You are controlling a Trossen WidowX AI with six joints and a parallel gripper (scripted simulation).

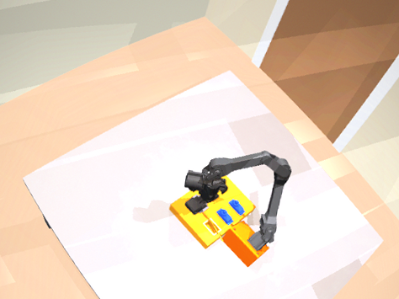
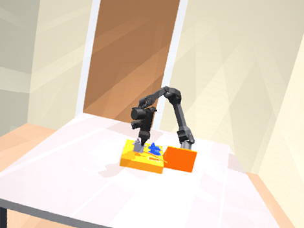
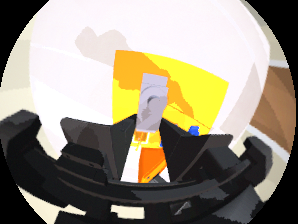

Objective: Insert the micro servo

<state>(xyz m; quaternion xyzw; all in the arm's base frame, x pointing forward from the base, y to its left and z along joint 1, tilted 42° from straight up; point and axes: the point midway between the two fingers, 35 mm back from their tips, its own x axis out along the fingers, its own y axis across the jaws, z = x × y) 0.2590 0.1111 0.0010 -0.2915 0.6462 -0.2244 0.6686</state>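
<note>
My gripper tip is 10 cm above the yellow deck, 7 cm to the left of it and 3 cm short of it.
</note>
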